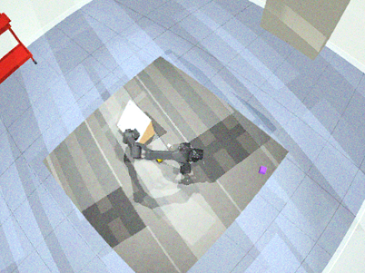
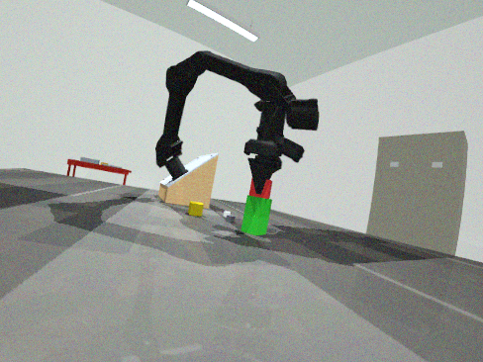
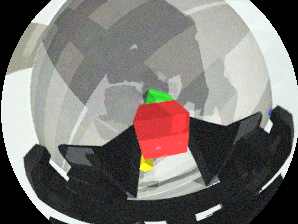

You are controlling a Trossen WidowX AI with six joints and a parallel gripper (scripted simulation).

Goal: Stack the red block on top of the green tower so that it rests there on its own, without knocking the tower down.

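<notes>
The red block is 1 cm above my gripper tip. Round my gripper tip: yellow block: 15 cm behind, 11 cm to the right, 7 cm below; then small grey piece: 11 cm behind, 8 cm below, 2 cm to the right; then purple block: 37 cm to the left, 36 cm ahead, 7 cm below.
</notes>
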